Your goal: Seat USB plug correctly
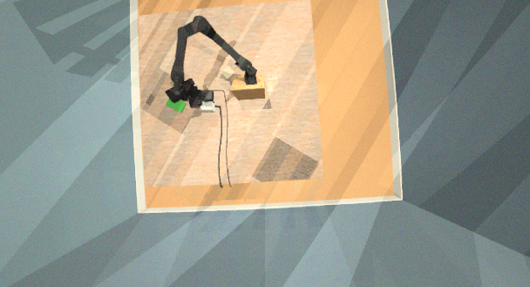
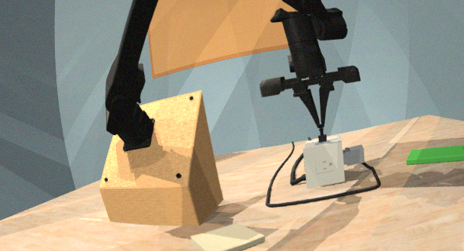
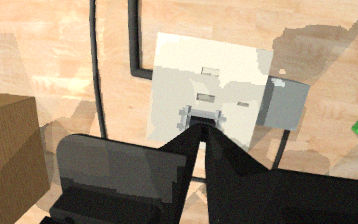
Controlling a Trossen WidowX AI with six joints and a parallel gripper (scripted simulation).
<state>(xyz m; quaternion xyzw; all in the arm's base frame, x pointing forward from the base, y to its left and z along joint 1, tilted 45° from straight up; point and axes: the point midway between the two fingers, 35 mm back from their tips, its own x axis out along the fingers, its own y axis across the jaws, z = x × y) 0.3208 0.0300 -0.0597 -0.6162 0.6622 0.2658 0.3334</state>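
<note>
My gripper tip is now 20 mm above the black USB plug. Also, from my gripper tip: green flat block: 250 mm ahead, 30 mm to the right, 100 mm below; pale tile: 140 mm behind, 220 mm to the right, 100 mm below.
</note>
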